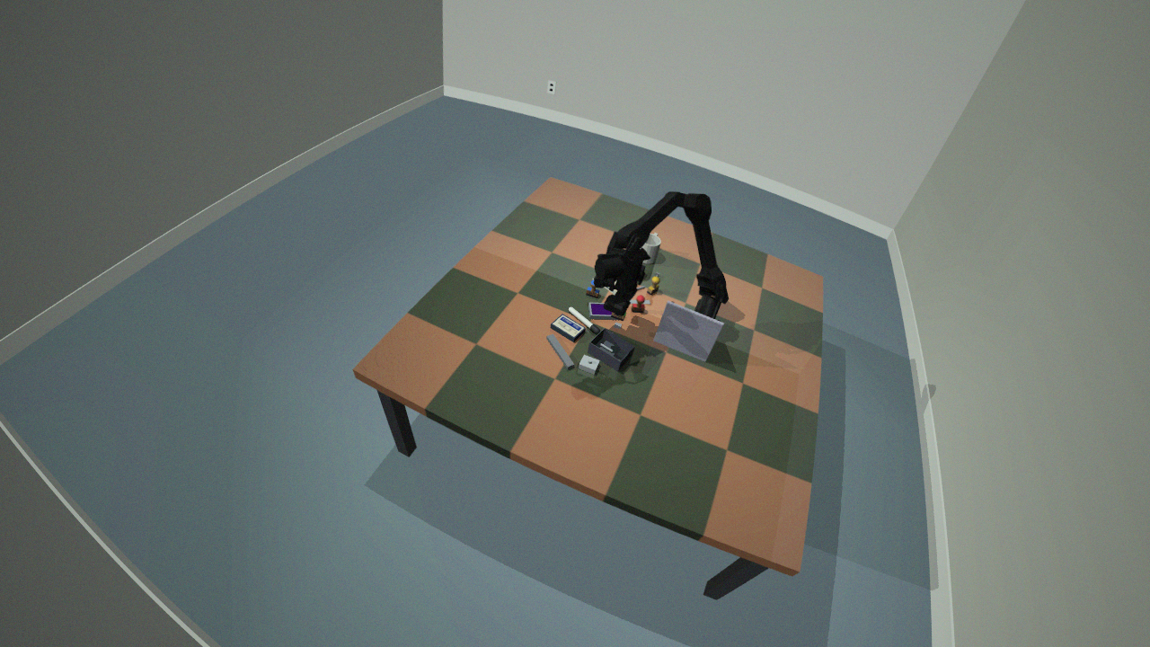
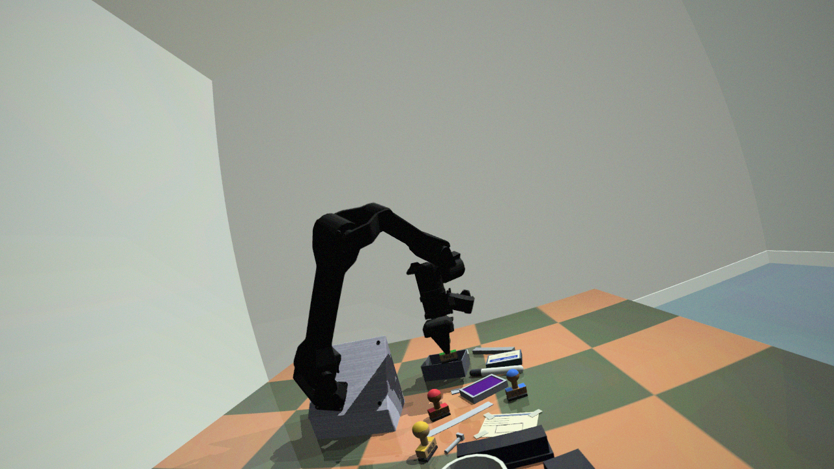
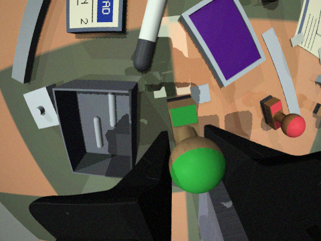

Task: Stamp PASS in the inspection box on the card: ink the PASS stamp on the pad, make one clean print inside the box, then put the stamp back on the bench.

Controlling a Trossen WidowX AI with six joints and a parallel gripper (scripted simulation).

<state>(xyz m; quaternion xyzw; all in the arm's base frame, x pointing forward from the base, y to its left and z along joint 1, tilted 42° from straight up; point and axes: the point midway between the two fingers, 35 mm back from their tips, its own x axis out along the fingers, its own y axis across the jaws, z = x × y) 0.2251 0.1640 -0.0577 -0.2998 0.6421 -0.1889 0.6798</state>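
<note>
Right now my gripper tip is 90 mm above the purple ink pad, 70 mm short of it and 60 mm to the left of it. From my gripper tip the other things lie so: green-knobbed stamp right at my gripper tip; grey tray 90 mm to the left, 80 mm below, 30 mm behind; white marker 80 mm below, 80 mm ahead, 20 mm to the left.
</note>
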